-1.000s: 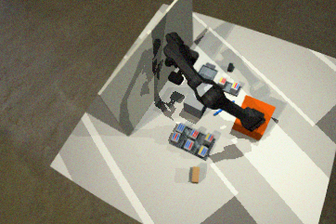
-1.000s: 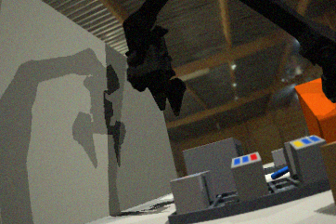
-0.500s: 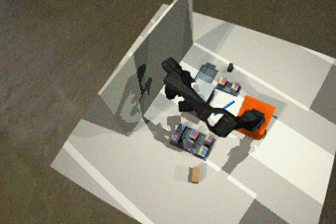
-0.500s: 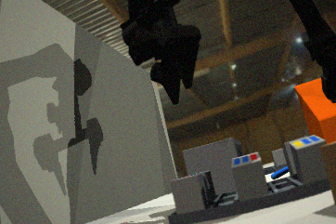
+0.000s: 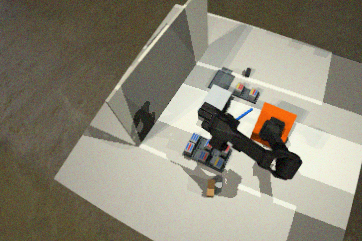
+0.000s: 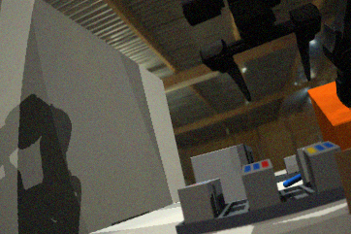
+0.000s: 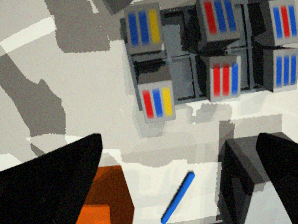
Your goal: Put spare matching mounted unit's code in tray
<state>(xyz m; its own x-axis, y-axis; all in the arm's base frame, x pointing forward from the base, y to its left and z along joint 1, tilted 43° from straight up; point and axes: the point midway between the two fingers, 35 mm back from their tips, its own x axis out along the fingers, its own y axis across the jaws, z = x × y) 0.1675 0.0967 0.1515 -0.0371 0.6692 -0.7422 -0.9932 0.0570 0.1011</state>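
Right now my gripper tip is 1 cm past the grey spare block and 10 cm above it. Also, from my gripper tip: wall panel 36 cm ahead, 17 cm to the right, 8 cm above; then blue pen 21 cm to the right, 14 cm below; then grey mounted unit 13 cm ahead, 16 cm to the right, 10 cm below.
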